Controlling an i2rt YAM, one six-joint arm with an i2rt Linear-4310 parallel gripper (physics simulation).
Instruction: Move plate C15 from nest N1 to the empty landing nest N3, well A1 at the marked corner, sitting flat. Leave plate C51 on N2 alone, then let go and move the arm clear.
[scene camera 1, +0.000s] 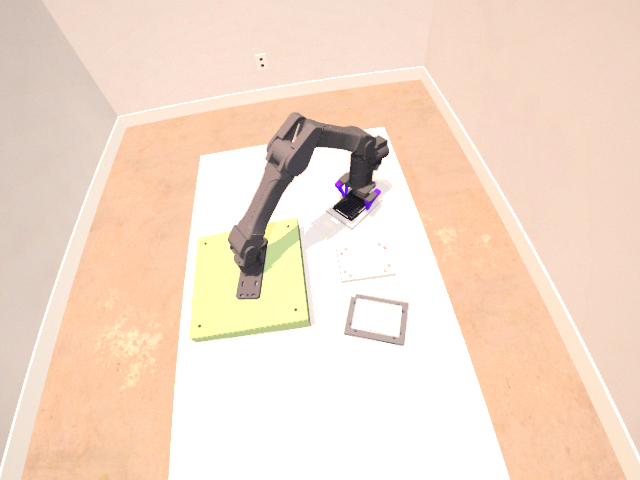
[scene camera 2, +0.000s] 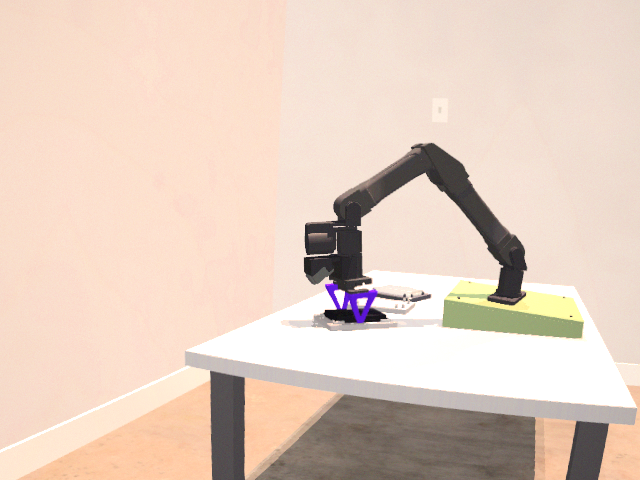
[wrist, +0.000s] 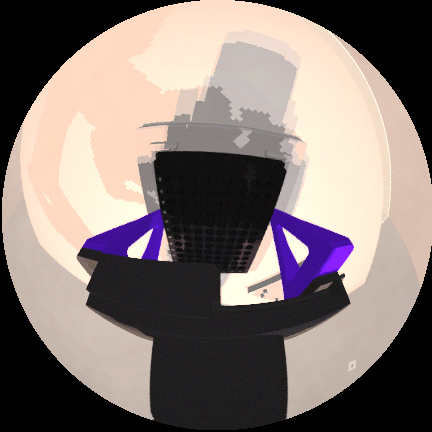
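Note:
Black well plate C15 (scene camera 1: 347, 208) (scene camera 2: 375, 313) (wrist: 217, 193) lies flat on the pale nest N1 (scene camera 1: 353, 222) (scene camera 2: 330, 324) at the far right of the table. My gripper (scene camera 1: 355, 200) (scene camera 2: 352, 312) (wrist: 217, 214) is open, its purple fingers down on either side of the plate's short span, with nothing gripped. White plate C51 (scene camera 1: 365, 260) (scene camera 2: 402, 307) sits on N2 in the middle. The grey frame of the empty nest N3 (scene camera 1: 350, 318) (scene camera 2: 419, 298) lies nearest the front in scene camera 1. I cannot make out its marked corner.
The arm stands on a yellow-green base block (scene camera 1: 222, 310) (scene camera 2: 516, 320) to the left of the nests. All of it rests on a white table (scene camera 1: 310, 413) (scene camera 2: 413, 371). The three nests lie in a row along the right side.

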